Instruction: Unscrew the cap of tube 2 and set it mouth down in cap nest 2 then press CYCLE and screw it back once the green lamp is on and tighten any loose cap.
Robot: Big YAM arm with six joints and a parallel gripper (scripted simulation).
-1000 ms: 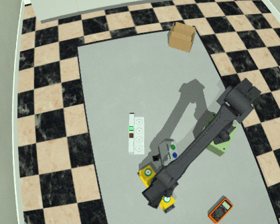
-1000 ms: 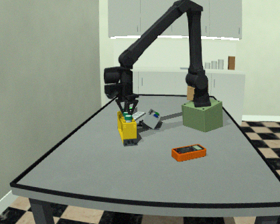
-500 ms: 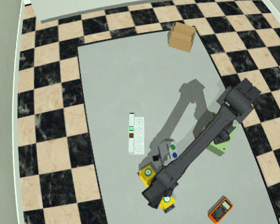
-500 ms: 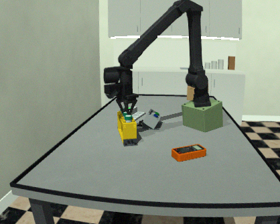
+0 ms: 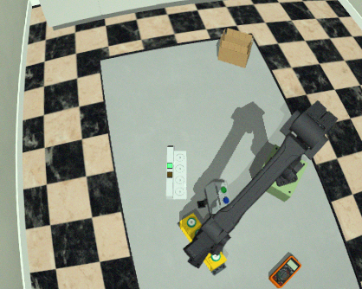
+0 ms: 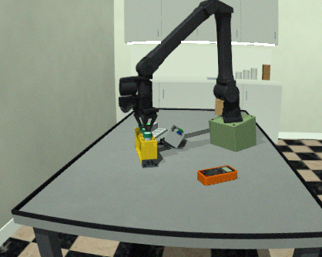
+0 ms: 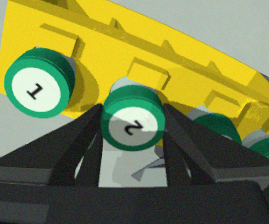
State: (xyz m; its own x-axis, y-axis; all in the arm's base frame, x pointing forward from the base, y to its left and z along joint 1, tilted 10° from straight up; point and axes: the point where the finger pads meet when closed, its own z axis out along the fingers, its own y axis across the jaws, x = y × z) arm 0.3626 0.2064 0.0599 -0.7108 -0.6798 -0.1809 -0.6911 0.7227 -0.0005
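The cap lies right at my hand. Round my hand: grey key housing: 10 cm behind, 19 cm to the right, 7 cm below; then green READY key: 12 cm behind, 21 cm to the right, 5 cm below; then blue cycle key: 12 cm behind, 17 cm to the right, 5 cm below.
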